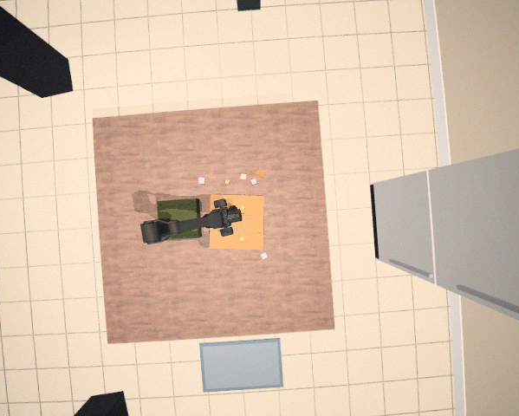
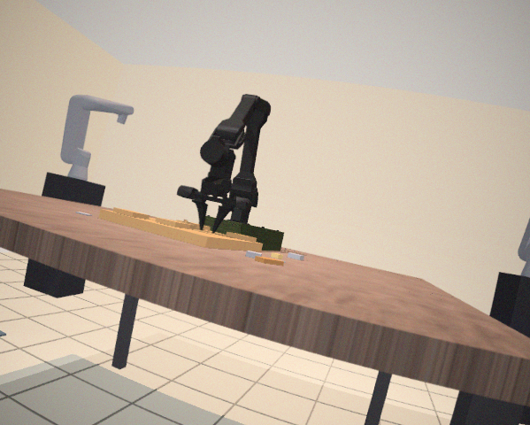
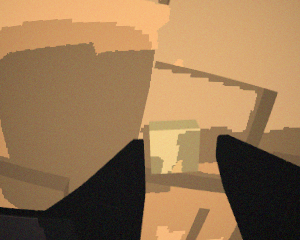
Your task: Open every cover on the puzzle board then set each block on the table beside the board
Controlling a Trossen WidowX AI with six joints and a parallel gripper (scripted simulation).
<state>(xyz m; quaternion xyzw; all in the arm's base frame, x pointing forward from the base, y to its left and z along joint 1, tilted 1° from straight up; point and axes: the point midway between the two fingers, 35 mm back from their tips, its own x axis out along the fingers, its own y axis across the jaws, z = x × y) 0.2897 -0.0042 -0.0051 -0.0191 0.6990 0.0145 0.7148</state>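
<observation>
Right now the puzzle board is 50 mm ahead of my gripper tip and 30 mm to the right of it.
</observation>
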